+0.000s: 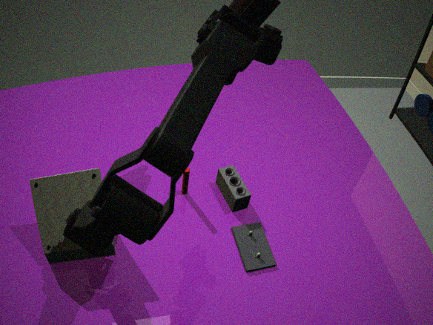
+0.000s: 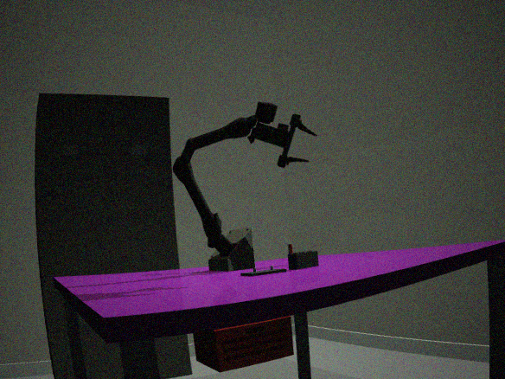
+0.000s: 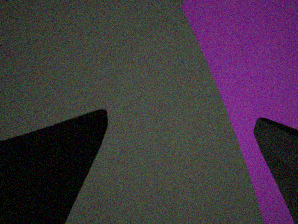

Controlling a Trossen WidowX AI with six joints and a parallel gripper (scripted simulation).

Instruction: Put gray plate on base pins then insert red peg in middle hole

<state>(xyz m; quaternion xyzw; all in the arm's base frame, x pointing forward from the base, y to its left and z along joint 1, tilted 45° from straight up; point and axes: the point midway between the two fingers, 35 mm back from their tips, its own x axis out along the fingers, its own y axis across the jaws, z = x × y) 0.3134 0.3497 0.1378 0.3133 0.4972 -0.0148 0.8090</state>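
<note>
The gray plate lies 10 mm ahead of my gripper tip, 90 mm to the right of it and 360 mm below it. The rest, counted from my gripper tip: flat base 10 mm ahead, 250 mm to the right, 380 mm below; then red peg 100 mm behind, 60 mm to the right, 350 mm below.
</note>
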